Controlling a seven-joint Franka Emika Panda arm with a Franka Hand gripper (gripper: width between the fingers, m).
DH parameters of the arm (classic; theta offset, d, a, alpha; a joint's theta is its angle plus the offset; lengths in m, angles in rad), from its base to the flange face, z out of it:
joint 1: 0 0.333 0 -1.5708
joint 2: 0 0 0 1.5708
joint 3: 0 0.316 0.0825 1.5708
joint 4: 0 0 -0.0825 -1.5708
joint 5: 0 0.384 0 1.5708
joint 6: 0 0 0.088 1.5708
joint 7: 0 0.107 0 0
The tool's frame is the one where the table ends.
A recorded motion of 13 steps. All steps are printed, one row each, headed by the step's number.
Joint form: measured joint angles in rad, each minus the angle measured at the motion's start. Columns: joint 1, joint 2, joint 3, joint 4, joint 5, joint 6, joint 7.
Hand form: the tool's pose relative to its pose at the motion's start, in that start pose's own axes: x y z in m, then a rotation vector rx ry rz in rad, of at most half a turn. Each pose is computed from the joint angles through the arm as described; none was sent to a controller.
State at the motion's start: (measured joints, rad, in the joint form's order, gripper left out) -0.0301 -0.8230 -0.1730 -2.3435 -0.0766 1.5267 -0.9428
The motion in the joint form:
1: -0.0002 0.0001 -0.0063 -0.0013 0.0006 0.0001 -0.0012
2: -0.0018 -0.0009 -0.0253 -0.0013 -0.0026 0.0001 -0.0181
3: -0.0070 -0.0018 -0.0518 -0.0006 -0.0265 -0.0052 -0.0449
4: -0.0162 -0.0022 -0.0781 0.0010 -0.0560 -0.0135 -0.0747
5: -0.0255 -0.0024 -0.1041 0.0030 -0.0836 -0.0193 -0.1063
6: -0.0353 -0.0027 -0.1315 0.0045 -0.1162 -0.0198 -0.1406
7: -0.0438 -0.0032 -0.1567 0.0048 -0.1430 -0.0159 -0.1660
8: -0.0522 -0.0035 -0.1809 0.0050 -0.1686 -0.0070 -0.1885
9: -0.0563 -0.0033 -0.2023 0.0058 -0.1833 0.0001 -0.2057
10: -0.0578 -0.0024 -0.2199 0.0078 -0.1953 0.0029 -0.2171
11: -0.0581 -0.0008 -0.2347 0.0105 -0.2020 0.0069 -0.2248
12: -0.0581 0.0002 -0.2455 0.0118 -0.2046 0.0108 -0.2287
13: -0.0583 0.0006 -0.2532 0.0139 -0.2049 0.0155 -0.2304
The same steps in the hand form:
1: -0.0020 0.0014 0.0009 0.0044 0.0032 0.0032
2: -0.0090 0.0059 0.0013 0.0106 0.0121 0.0009
3: -0.0219 0.0132 0.0025 0.0124 0.0056 -0.0016
4: -0.0366 0.0206 0.0038 0.0138 -0.0070 -0.0029
5: -0.0512 0.0276 0.0049 0.0147 -0.0170 -0.0060
6: -0.0669 0.0352 0.0062 0.0106 -0.0282 -0.0102
7: -0.0808 0.0417 0.0076 0.0059 -0.0346 -0.0088
8: -0.0941 0.0480 0.0088 -0.0024 -0.0390 -0.0057
9: -0.1042 0.0529 0.0100 -0.0056 -0.0365 -0.0037
10: -0.1122 0.0565 0.0110 -0.0060 -0.0358 -0.0009
11: -0.1182 0.0597 0.0116 -0.0066 -0.0317 0.0026
12: -0.1222 0.0619 0.0122 -0.0067 -0.0264 0.0064
13: -0.1251 0.0636 0.0119 -0.0092 -0.0199 0.0107

